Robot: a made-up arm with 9 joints.
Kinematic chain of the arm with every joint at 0, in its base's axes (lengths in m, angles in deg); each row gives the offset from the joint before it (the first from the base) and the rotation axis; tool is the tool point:
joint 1: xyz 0 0 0.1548 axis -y
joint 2: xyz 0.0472 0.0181 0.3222 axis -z
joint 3: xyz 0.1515 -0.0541 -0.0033 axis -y
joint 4: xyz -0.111 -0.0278 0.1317 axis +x
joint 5: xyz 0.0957 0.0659 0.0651 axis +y
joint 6: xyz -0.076 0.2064 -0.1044 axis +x
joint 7: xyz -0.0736 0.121 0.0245 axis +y
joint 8: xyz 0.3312 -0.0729 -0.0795 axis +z
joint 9: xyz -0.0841 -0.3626 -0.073 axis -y
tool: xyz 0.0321 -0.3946 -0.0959
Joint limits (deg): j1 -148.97..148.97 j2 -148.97..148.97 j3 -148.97..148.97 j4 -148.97..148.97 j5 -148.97..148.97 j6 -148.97..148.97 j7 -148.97..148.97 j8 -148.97..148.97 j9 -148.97..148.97
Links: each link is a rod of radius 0.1 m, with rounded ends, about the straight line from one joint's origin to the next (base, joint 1, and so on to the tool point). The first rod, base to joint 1, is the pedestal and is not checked.
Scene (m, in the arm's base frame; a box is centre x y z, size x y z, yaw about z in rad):
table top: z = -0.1
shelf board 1: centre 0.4 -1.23 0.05 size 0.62 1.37 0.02 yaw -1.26
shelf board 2: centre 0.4 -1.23 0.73 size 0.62 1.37 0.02 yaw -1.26
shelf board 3: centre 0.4 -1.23 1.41 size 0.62 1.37 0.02 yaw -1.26
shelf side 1: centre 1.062 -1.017 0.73 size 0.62 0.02 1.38 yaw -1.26
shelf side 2: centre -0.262 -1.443 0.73 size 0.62 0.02 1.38 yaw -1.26
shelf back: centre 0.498 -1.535 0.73 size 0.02 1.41 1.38 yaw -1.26
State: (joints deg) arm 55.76 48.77 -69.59 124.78 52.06 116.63 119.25 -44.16 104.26
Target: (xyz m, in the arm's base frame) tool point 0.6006 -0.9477 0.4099
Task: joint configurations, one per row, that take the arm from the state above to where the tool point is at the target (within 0.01 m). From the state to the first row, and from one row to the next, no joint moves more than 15 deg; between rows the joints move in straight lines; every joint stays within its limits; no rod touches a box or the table.
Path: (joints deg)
1: 48.62 51.26 -82.25 125.44 45.33 118.88 120.46 -46.09 105.52
2: 41.49 53.76 -94.91 126.10 38.59 121.12 121.66 -48.02 106.77
3: 34.35 56.25 -107.57 126.76 31.86 123.37 122.87 -49.95 108.03
4: 27.22 58.74 -120.23 127.42 25.12 125.61 124.08 -51.87 109.29
5: 20.08 61.24 -132.89 128.08 18.39 127.86 125.29 -53.80 110.54
6: 16.57 56.57 -130.32 127.20 20.09 132.11 123.34 -41.37 108.91
7: 13.05 51.90 -127.74 126.33 21.79 136.36 121.40 -28.93 107.27

